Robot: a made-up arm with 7 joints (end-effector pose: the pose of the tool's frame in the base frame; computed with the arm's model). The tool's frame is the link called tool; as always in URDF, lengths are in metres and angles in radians.
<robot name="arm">
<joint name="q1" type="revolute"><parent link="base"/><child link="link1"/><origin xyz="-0.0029 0.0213 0.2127" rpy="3.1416 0.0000 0.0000"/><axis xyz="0 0 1"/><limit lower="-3.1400" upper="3.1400" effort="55" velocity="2.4"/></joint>
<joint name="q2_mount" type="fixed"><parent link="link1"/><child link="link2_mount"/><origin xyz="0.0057 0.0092 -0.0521"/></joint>
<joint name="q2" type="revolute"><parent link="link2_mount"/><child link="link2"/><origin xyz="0.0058 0.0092 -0.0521" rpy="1.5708 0.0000 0.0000"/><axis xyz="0 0 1"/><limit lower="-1.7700" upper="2.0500" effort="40" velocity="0.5"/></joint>
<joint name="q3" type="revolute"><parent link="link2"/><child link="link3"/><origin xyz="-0.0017 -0.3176 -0.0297" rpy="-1.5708 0.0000 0.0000"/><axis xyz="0 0 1"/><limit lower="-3.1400" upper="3.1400" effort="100" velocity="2.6"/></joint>
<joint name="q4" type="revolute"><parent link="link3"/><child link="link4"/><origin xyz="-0.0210 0.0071 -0.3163" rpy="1.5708 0.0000 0.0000"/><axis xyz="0 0 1"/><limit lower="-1.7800" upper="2.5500" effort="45" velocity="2.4"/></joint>
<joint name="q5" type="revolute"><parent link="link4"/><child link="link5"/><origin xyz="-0.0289 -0.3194 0.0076" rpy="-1.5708 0.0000 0.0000"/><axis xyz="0 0 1"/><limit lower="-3.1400" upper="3.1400" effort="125" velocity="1.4"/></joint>
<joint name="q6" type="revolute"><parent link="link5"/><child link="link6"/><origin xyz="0.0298 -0.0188 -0.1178" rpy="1.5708 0.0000 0.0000"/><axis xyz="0 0 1"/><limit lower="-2.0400" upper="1.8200" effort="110" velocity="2.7"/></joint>
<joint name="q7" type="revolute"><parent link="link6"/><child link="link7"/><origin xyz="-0.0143 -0.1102 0.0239" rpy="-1.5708 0.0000 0.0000"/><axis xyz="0 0 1"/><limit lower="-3.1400" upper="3.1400" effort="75" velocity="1.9"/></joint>
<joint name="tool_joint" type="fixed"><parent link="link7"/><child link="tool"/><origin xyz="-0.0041 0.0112 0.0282" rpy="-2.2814 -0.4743 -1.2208"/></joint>
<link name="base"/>
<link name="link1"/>
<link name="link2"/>
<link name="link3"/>
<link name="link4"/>
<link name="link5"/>
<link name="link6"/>
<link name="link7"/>
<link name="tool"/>
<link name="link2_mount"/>
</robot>
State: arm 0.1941 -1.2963 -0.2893 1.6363 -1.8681 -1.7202 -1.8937
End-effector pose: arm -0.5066 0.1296 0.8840 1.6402 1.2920 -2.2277
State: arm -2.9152 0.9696 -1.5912 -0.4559 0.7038 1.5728 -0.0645
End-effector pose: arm -0.8612 0.4237 0.8847 1.9777 -0.9855 0.6215
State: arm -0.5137 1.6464 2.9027 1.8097 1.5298 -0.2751 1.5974
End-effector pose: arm 0.5555 0.1320 0.7315 0.6939 0.7252 1.6381
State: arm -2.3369 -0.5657 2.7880 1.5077 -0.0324 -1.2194 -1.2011
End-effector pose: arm 0.6626 -0.3389 0.7305 1.0381 1.0452 1.9087
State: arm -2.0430 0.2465 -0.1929 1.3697 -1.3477 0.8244 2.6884
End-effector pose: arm -0.4020 0.5202 0.9851 -2.0469 0.5809 1.0017
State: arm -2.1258 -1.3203 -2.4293 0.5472 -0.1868 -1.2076 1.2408
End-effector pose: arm 0.5369 -0.8732 0.4618 0.8423 0.5119 -1.8512
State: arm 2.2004 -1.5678 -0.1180 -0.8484 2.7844 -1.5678 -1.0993
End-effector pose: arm 0.4660 0.8333 -0.0016 -0.4864 -1.6238 -2.3348
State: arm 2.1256 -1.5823 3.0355 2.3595 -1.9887 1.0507 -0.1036
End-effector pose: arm 0.0362 0.3913 -0.0726 -1.5500 -0.0685 0.4824
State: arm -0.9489 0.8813 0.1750 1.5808 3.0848 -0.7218 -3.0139
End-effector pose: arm 0.5992 0.5516 0.3634 -0.1561 -2.3903 1.1100
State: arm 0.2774 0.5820 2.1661 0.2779 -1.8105 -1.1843 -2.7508
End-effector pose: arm 0.5157 -0.1774 1.2736 -1.3950 1.6018 2.0140
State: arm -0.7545 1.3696 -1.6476 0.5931 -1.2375 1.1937 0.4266
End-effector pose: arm 0.6239 0.8452 0.6482 0.9703 -0.4537 -1.0076
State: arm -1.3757 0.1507 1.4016 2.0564 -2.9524 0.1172 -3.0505
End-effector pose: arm 0.5286 0.0293 0.7590 1.1259 2.5310 -0.3115
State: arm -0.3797 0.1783 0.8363 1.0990 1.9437 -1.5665 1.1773
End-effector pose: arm 0.4880 -0.0969 1.0521 -1.1586 0.0229 -1.0614
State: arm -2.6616 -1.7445 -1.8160 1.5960 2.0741 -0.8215 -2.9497
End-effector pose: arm 0.2957 -0.5868 0.0965 -2.2573 -0.2157 0.5262
